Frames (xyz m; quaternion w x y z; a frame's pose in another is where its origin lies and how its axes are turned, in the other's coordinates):
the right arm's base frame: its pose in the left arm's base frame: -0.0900 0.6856 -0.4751 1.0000 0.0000 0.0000 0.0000
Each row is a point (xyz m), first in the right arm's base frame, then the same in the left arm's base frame.
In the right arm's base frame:
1: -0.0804 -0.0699 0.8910
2: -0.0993 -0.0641 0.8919
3: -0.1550 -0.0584 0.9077
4: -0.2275 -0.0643 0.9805
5: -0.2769 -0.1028 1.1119
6: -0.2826 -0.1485 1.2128
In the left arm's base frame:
1: -0.1704 0.6157 0.4159
2: -0.1893 0.6215 0.4168
3: -0.2450 0.6272 0.4326
4: -0.3175 0.6213 0.5054
5: -0.3669 0.5828 0.6368
6: -0.3726 0.5371 0.7377

